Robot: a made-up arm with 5 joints.
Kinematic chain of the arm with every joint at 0, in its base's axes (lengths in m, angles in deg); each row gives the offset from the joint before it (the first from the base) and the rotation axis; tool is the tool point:
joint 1: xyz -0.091 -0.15 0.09 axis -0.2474 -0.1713 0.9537
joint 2: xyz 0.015 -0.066 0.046 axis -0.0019 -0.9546 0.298
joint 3: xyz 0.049 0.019 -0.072 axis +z
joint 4: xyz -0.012 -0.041 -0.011 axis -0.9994 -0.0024 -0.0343
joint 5: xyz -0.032 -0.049 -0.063 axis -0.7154 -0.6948 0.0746
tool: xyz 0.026 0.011 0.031
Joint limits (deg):
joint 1: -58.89..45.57
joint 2: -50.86..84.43
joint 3: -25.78..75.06
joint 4: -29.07..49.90
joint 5: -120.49..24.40
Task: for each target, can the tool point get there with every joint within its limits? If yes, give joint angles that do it. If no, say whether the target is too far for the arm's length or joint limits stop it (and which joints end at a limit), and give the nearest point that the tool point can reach.
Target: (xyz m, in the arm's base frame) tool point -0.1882 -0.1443 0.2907
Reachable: no: joint limits stop it (at a limit: joint 1, joint 2, joint 3, joint 4) | nearest point -0.0402 -0.0665 0.2774 | short by 0.168 m
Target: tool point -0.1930 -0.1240 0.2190
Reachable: no: joint limits stop it (at a limit: joint 1, joint 2, joint 3, joint 4, joint 5) | nearest point -0.2050 -0.1515 0.0991 | short by 0.124 m
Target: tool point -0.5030 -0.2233 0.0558
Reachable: no: too far | nearest point -0.2817 -0.1836 0.0480 | short by 0.225 m
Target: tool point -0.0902 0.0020 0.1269
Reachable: no: joint limits stop it (at a limit: joint 1, joint 2, joint 3, joint 4) | nearest point 0.0087 -0.0053 0.2140 | short by 0.132 m
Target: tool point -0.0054 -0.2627 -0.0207
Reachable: yes | joints -10.75 -2.31 48.16 -21.80 -39.42
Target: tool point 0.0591 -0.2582 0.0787
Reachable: yes | joints 0.84 27.23 36.27 9.44 -6.21
